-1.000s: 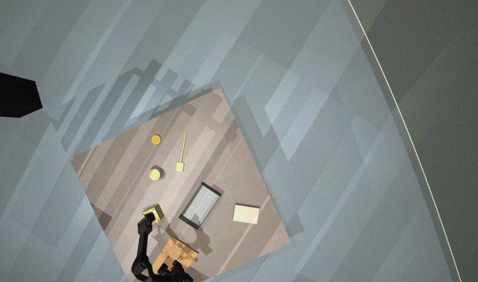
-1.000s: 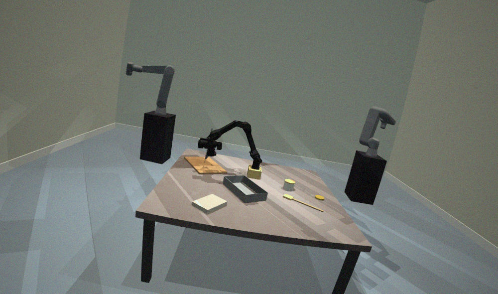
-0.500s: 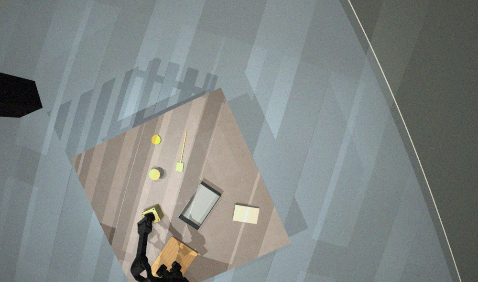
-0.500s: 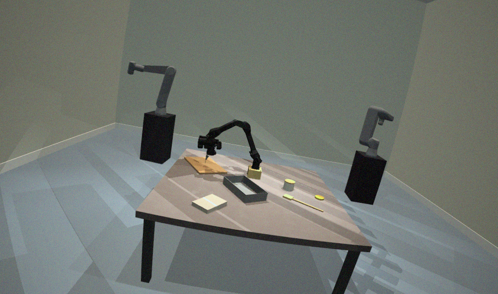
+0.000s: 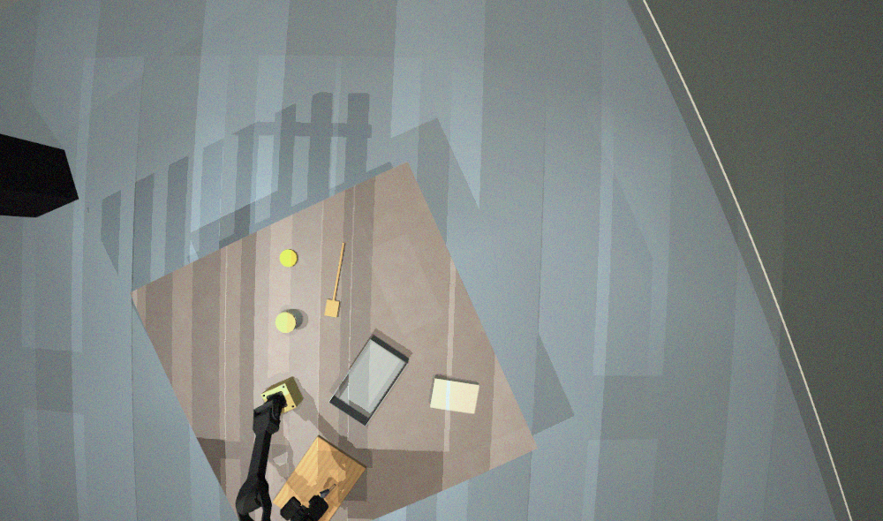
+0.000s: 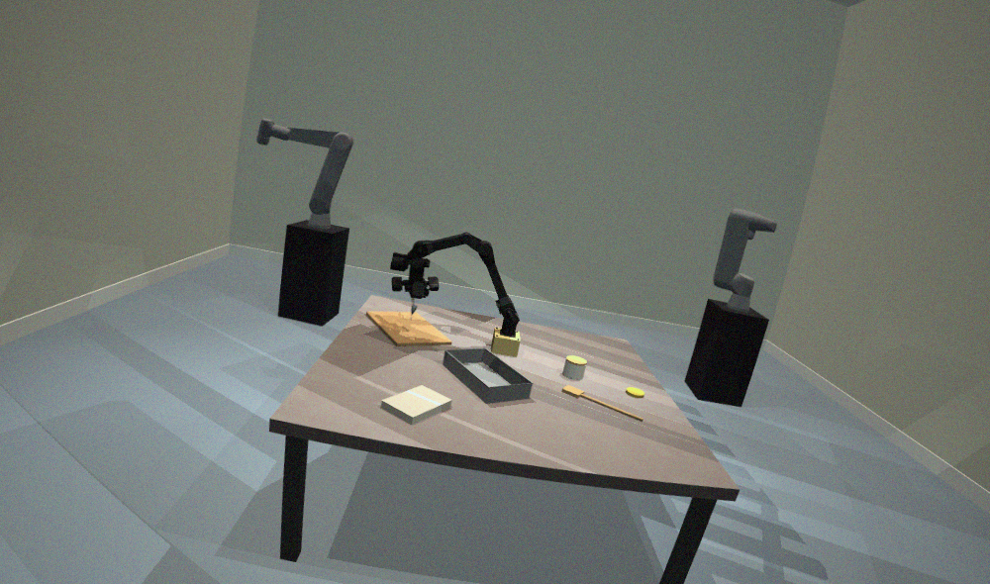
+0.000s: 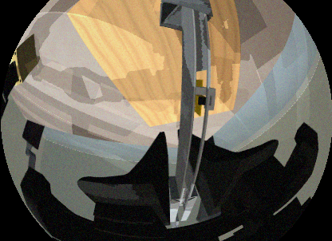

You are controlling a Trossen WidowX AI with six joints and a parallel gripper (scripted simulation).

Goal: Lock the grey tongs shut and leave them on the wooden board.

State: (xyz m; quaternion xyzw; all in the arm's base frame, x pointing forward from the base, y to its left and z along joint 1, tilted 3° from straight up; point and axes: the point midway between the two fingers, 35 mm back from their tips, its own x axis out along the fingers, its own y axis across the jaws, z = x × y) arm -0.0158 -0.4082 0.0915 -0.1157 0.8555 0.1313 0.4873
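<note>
The wooden board is 130 mm below my gripper tip and 20 mm ahead of it. Also, from my gripper tip: cream block 680 mm ahead, 180 mm to the left, 120 mm below; yellow disc 920 mm to the left, 240 mm ahead, 130 mm below; roasting tin 390 mm ahead, 360 mm to the left, 110 mm below.
</note>
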